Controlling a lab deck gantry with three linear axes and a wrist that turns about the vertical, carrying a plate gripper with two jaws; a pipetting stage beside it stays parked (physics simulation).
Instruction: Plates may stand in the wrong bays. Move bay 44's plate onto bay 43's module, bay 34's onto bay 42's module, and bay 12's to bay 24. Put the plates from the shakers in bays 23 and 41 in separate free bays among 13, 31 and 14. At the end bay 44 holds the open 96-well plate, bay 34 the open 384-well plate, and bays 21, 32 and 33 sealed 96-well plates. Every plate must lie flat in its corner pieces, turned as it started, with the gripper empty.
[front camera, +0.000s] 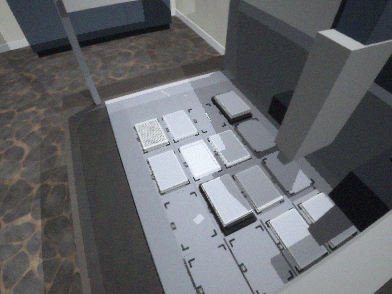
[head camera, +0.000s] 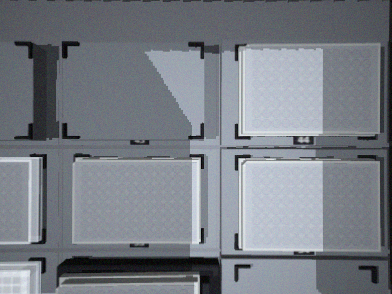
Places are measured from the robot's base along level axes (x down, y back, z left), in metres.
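Pixels of known places: gripper, between the fingertips: (front camera: 334, 223); robot's base, origin of its link: (front camera: 134, 127).
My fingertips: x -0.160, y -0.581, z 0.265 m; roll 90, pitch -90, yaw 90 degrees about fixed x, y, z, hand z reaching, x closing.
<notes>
For each thing: its top centre in the pictures, then the offset to it from my fingertips. "spot": a spot on its surface instead.
- Bay 44's plate, centre of its top: (head camera: 311, 88) (front camera: 328, 216) dy +0.025, dx +0.131, dz +0.099 m
- bay 34's plate, centre of its top: (head camera: 311, 205) (front camera: 297, 235) dy +0.025, dx +0.131, dz -0.008 m
- Bay 43's module, a spot on its surface: (head camera: 120, 95) (front camera: 283, 168) spot: dy +0.203, dx +0.141, dz +0.095 m
- bay 42's module, a spot on its surface: (head camera: 12, 90) spot: dy +0.305, dx +0.141, dz +0.099 m
- Bay 12's plate, centre of its top: (front camera: 167, 168) dy +0.353, dx +0.146, dz -0.222 m
- Bay 24, a spot on its surface: (head camera: 300, 280) spot: dy +0.029, dx +0.146, dz -0.084 m
- bay 11, a spot on its surface: (front camera: 151, 134) spot: dy +0.508, dx +0.146, dz -0.223 m
- bay 21, a spot on its surface: (front camera: 180, 125) spot: dy +0.506, dx +0.146, dz -0.117 m
- bay 22, a spot on its surface: (head camera: 12, 282) spot: dy +0.308, dx +0.146, dz -0.086 m
- bay 32, a spot on its surface: (head camera: 14, 200) (front camera: 237, 155) spot: dy +0.307, dx +0.146, dz -0.007 m
- bay 33, a spot on its surface: (head camera: 135, 200) (front camera: 258, 185) spot: dy +0.190, dx +0.146, dz -0.007 m
Bay 44's plate (front camera: 317, 207) (head camera: 310, 90) and bay 34's plate (front camera: 295, 235) (head camera: 310, 205) lie flat in their corner pieces. Bay 43's module (front camera: 280, 170) (head camera: 120, 95) bears no plate; bay 42's module (front camera: 254, 134) (head camera: 12, 90) shows a bare top. Bay 12's plate (front camera: 167, 171) lies flat. Bay 24 (front camera: 260, 260) (head camera: 300, 280) shows a bare floor. A plate (front camera: 225, 197) (head camera: 130, 288) sits on the shaker in bay 23, and another plate (front camera: 232, 103) on the shaker in bay 41. Bays 13 and 31 hold no plate. The gripper's jaws do not show in either view.
Plates stand in bay 11 (front camera: 151, 134), bay 21 (front camera: 180, 125), bay 22 (front camera: 200, 159) (head camera: 12, 282), bay 32 (front camera: 231, 149) (head camera: 14, 200) and bay 33 (front camera: 258, 187) (head camera: 135, 200). A beige column (front camera: 325, 90) and a black block (front camera: 362, 200) hang over the deck's right side.
</notes>
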